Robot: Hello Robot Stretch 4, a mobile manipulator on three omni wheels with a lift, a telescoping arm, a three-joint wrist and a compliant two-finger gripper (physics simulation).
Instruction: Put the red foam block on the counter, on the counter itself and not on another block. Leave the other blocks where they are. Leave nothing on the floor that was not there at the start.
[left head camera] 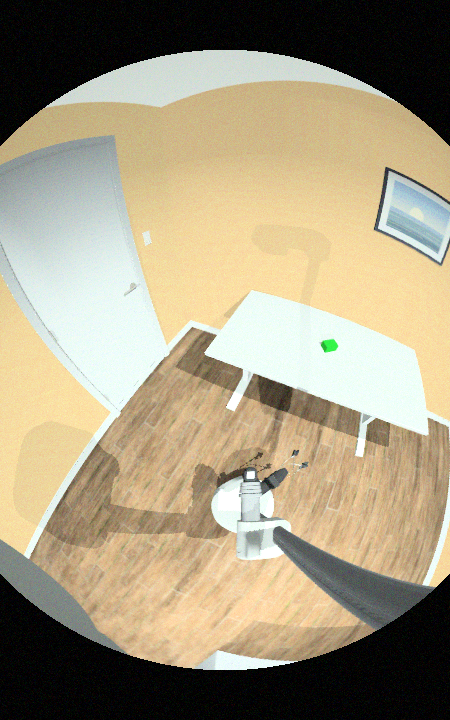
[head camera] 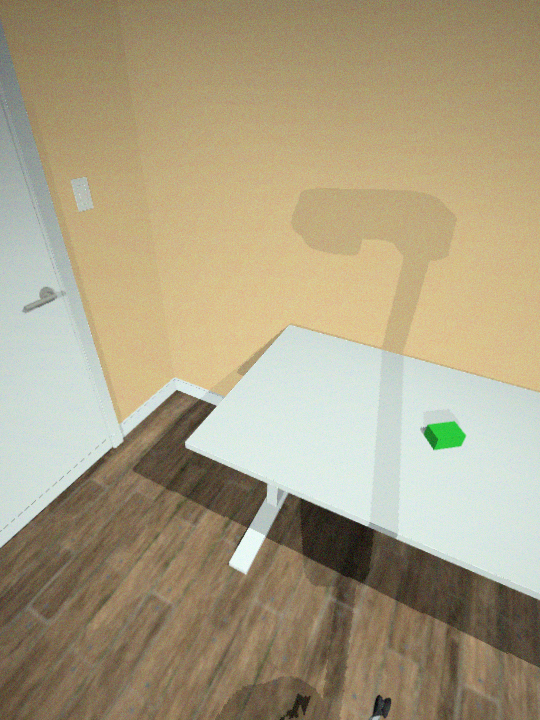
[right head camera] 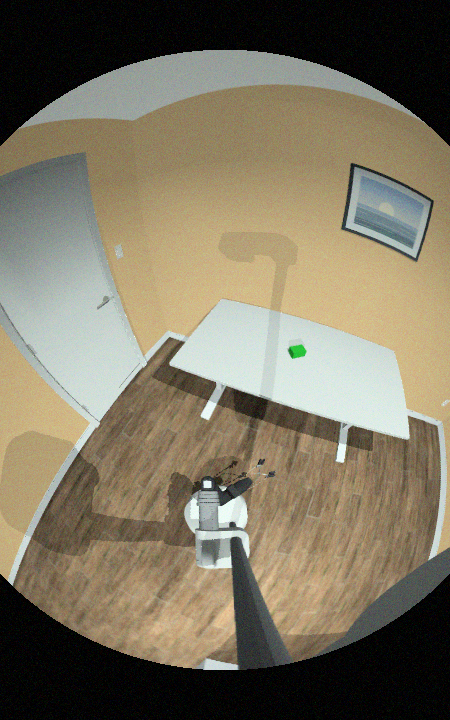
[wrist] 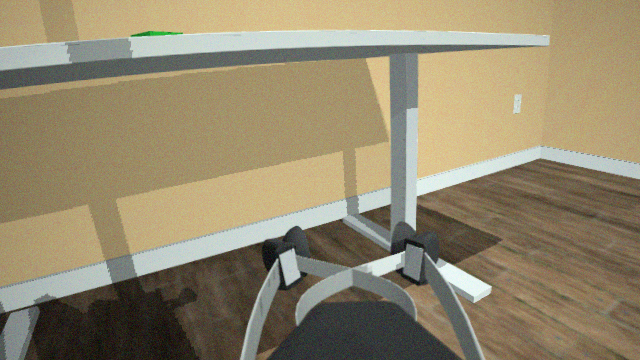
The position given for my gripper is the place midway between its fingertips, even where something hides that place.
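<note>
A green block (head camera: pixel 444 435) is there for me to see. So is a white door (head camera: pixel 65 422), and I find the white door (left head camera: pixel 78 280) again, as well as the white door (right head camera: pixel 70 326). I also see a white table (head camera: pixel 340 424), which is the same white table (left head camera: pixel 277 338), the same white table (right head camera: pixel 343 377) and the same white table (wrist: pixel 35 64). There is a framed picture (right head camera: pixel 378 207). And I can see my own gripper (wrist: pixel 349 244).
</note>
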